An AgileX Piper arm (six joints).
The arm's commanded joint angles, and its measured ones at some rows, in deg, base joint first. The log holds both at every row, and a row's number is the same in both.
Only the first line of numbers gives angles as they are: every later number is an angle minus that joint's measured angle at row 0.
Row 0, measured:
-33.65, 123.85, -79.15, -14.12, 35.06, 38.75
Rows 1 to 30, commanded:
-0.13, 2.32, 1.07, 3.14, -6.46, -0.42
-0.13, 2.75, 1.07, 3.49, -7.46, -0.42
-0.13, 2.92, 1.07, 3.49, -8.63, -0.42
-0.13, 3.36, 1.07, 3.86, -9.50, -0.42
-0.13, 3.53, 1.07, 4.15, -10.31, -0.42
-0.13, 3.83, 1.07, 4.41, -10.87, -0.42
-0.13, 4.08, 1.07, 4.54, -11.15, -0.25
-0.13, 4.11, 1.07, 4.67, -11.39, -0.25
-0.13, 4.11, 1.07, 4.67, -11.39, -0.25
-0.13, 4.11, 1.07, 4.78, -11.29, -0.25
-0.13, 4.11, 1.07, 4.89, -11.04, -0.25
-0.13, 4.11, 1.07, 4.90, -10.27, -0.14
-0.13, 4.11, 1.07, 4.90, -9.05, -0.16
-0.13, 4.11, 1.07, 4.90, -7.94, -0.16
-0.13, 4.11, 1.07, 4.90, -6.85, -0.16
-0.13, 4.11, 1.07, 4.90, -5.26, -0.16
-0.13, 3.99, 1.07, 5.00, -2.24, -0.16
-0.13, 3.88, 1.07, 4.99, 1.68, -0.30
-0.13, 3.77, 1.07, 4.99, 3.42, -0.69
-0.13, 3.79, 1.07, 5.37, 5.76, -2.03
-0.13, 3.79, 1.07, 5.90, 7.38, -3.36
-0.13, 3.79, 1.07, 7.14, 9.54, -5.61
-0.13, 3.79, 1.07, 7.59, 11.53, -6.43
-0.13, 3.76, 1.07, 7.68, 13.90, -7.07
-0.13, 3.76, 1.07, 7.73, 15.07, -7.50
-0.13, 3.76, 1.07, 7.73, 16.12, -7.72
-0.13, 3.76, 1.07, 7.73, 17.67, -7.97
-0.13, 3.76, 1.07, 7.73, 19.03, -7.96
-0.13, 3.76, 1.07, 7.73, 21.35, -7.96
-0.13, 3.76, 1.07, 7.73, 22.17, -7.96
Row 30, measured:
0.00, 0.72, -0.78, 6.39, 13.05, -7.03
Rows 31 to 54, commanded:
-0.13, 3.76, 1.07, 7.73, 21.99, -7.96
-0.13, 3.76, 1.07, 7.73, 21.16, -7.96
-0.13, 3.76, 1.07, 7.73, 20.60, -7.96
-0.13, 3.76, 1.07, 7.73, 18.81, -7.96
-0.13, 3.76, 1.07, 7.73, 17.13, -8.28
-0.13, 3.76, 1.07, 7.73, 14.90, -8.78
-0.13, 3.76, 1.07, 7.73, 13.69, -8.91
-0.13, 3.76, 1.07, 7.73, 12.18, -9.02
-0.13, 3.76, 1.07, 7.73, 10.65, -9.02
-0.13, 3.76, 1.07, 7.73, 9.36, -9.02
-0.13, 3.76, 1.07, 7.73, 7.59, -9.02
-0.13, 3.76, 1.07, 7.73, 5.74, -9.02
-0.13, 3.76, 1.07, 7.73, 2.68, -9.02
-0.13, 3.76, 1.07, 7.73, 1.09, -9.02
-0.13, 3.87, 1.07, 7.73, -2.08, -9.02
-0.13, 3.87, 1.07, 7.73, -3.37, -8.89
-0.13, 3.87, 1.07, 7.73, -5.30, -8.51
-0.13, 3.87, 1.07, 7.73, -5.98, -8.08
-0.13, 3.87, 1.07, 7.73, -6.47, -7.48
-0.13, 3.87, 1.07, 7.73, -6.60, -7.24
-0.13, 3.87, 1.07, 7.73, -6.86, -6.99
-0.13, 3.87, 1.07, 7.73, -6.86, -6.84
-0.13, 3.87, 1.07, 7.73, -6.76, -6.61
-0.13, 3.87, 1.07, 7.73, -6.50, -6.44
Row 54, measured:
0.00, 1.65, -0.37, 7.24, -9.06, -7.46
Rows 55 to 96, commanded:
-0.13, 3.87, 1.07, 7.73, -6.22, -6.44
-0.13, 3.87, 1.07, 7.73, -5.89, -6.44
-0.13, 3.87, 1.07, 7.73, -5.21, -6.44
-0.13, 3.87, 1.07, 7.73, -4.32, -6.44
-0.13, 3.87, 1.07, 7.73, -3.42, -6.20
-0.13, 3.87, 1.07, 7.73, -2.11, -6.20
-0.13, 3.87, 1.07, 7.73, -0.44, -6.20
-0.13, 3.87, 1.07, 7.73, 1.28, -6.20
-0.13, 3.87, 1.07, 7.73, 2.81, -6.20
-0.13, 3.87, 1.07, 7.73, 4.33, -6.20
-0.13, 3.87, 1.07, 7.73, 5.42, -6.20
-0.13, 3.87, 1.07, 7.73, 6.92, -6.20
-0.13, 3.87, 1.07, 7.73, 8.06, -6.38
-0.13, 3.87, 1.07, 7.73, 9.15, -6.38
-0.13, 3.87, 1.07, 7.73, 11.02, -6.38
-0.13, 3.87, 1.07, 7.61, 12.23, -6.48
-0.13, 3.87, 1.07, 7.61, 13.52, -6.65
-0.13, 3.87, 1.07, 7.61, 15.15, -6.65
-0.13, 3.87, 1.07, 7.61, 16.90, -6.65
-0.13, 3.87, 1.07, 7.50, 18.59, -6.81
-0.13, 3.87, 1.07, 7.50, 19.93, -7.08
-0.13, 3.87, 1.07, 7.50, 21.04, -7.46
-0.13, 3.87, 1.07, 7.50, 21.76, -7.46
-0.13, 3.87, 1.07, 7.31, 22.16, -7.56
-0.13, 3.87, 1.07, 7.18, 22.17, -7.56
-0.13, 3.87, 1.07, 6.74, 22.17, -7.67
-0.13, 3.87, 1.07, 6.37, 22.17, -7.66
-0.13, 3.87, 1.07, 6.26, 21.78, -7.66
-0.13, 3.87, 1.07, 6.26, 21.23, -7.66
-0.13, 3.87, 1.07, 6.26, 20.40, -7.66
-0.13, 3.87, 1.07, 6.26, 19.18, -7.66
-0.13, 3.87, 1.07, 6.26, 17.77, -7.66
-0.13, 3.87, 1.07, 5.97, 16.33, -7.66
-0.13, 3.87, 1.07, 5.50, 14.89, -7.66
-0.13, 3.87, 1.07, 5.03, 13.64, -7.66
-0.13, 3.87, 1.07, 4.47, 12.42, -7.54
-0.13, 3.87, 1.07, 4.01, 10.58, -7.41
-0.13, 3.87, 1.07, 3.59, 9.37, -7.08
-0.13, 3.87, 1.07, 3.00, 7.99, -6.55
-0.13, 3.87, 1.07, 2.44, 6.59, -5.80
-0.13, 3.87, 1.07, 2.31, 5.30, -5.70
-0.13, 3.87, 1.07, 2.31, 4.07, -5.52
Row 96, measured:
0.00, 0.53, -0.50, 4.13, 13.43, -6.71
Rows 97 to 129, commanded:
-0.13, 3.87, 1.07, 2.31, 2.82, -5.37
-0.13, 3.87, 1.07, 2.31, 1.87, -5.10
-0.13, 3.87, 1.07, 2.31, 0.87, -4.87
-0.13, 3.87, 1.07, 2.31, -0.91, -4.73
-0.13, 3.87, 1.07, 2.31, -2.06, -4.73
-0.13, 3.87, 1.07, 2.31, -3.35, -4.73
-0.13, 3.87, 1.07, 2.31, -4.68, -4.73
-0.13, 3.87, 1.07, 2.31, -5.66, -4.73
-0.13, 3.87, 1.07, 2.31, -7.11, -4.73
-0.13, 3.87, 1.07, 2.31, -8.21, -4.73
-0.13, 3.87, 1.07, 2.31, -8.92, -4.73
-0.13, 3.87, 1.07, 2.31, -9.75, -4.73
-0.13, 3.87, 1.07, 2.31, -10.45, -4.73
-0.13, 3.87, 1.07, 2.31, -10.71, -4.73
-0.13, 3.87, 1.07, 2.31, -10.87, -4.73
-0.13, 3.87, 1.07, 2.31, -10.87, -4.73
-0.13, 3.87, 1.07, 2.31, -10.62, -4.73
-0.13, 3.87, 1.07, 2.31, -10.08, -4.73
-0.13, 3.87, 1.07, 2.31, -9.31, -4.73
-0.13, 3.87, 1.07, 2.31, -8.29, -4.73
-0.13, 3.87, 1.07, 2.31, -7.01, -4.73
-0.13, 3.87, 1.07, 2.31, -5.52, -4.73
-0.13, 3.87, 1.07, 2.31, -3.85, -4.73
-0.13, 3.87, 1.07, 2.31, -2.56, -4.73
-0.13, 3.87, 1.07, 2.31, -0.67, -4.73
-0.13, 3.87, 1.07, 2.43, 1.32, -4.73
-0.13, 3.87, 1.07, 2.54, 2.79, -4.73
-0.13, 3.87, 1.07, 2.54, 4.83, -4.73
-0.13, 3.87, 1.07, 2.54, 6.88, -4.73
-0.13, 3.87, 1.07, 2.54, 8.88, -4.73
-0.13, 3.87, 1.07, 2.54, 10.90, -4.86
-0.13, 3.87, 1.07, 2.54, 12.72, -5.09
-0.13, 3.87, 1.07, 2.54, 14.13, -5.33
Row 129, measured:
0.00, 1.40, -0.60, 1.76, 1.88, -4.94
